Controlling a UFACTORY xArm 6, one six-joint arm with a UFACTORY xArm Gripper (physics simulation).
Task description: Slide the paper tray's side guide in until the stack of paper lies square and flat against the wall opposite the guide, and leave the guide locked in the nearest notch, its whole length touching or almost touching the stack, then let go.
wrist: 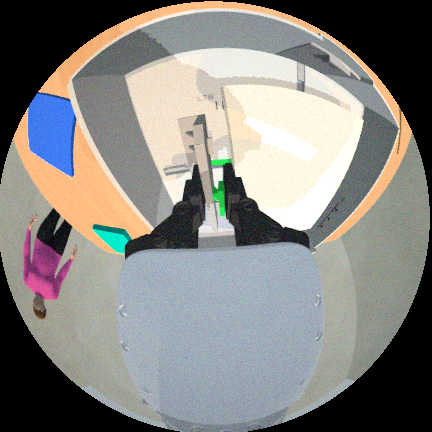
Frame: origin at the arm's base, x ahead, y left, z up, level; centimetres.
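Seen in the pictures: gripper, fingertip midpoint: (212, 176).
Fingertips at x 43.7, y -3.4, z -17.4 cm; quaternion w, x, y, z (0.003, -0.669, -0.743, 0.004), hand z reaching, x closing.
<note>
Pixels of each thing's top centre, then the offset from my fingertips to it. "pt": a spot on its surface instead.
- paper tray at a spot on its surface: (102, 120) pt dx -6.6, dy -8.0, dz +1.3 cm
- side guide at a spot on its surface: (201, 142) pt dx -4.1, dy -1.0, dz +2.4 cm
- paper stack at its top centre: (298, 192) dx +2.0, dy +11.8, dz -1.1 cm
- dark grey fitting with a post, surface spot: (301, 76) pt dx -11.9, dy +7.8, dz -3.6 cm
- LTR at a spot on its surface: (205, 97) pt dx -6.7, dy -1.0, dz -3.5 cm
- teal block at its top centre: (118, 244) dx +28.6, dy -30.9, dz -3.7 cm
The paper tray (102, 120) has dark grey walls and a pale floor. The side guide (201, 142), a thin upright beige-grey plate with a stepped foot, stands left of the stack. My gripper (212, 176) is shut on the side guide, with its green latch piece (220, 194) also between the fingers. The paper stack (310, 172) is cream and lies flat on the right side, its right edge along or very near the right wall. A narrow strip of floor shows between the guide's far part and the stack's left edge. The near part of that gap is hidden by my right finger.
A dark grey fitting with a post (301, 76) stands at the tray's far right. Floor marks, "LTR" (205, 97), lie beyond the guide. A blue slab (52, 132) and a teal block (113, 237) lie on the orange table left of the tray. A person (46, 265) is at the left.
</note>
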